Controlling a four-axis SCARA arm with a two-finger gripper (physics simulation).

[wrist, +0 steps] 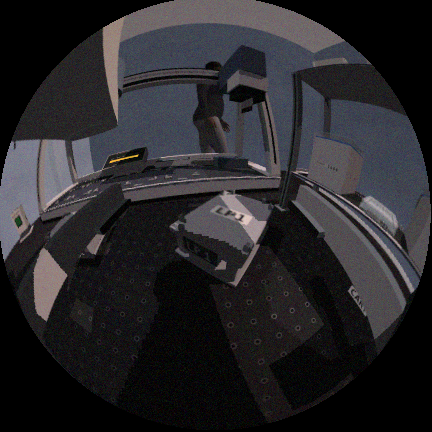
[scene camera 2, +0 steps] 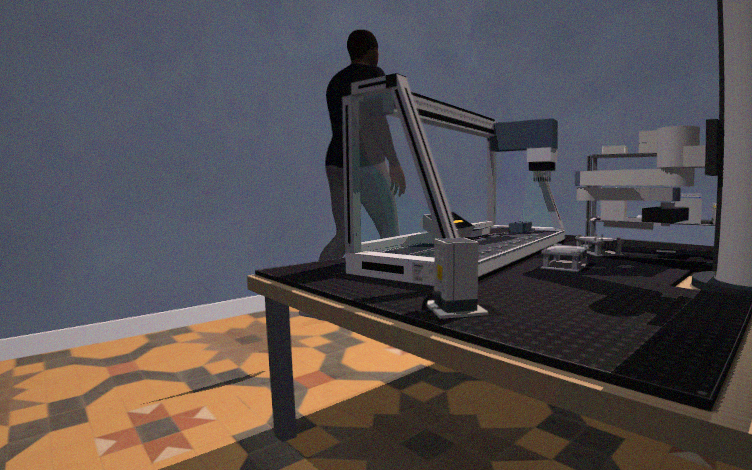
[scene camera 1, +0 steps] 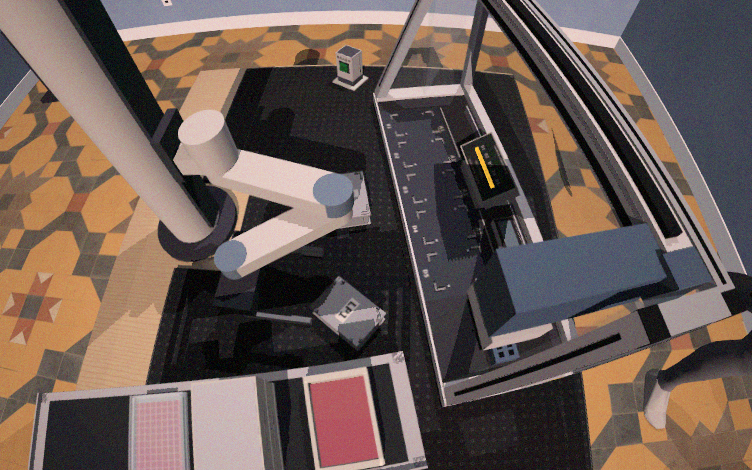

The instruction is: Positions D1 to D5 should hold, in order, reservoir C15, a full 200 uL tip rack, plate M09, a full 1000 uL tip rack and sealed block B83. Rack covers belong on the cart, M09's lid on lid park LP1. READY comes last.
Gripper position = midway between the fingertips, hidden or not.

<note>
The gripper (scene camera 1: 317,285) holds nothing. Also in view: a red-topped labware item (scene camera 1: 342,420) and a green-screen device (scene camera 2: 465,254).
The gripper shows as well in the wrist view (wrist: 207,190) and in scene camera 2 (scene camera 2: 614,221). The green-screen device also shows in scene camera 1 (scene camera 1: 348,68).
</note>
